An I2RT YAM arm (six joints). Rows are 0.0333 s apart.
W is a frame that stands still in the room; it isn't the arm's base.
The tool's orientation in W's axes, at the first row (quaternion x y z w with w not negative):
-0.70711, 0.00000, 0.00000, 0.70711
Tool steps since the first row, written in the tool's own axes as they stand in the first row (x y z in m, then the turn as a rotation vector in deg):
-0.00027, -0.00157, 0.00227, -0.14, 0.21, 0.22
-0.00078, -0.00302, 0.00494, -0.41, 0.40, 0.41
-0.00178, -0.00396, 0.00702, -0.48, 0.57, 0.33
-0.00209, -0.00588, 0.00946, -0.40, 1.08, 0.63
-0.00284, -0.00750, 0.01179, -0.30, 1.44, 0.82
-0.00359, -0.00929, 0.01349, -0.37, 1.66, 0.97
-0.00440, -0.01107, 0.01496, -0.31, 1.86, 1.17
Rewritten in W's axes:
-0.00027, 0.00227, 0.00157, -0.14, 0.22, -0.21
-0.00078, 0.00494, 0.00302, -0.41, 0.41, -0.40
-0.00178, 0.00702, 0.00396, -0.48, 0.33, -0.57
-0.00209, 0.00946, 0.00588, -0.40, 0.63, -1.08
-0.00284, 0.01179, 0.00750, -0.30, 0.82, -1.44
-0.00359, 0.01349, 0.00929, -0.37, 0.97, -1.66
-0.00440, 0.01496, 0.01107, -0.31, 1.17, -1.86

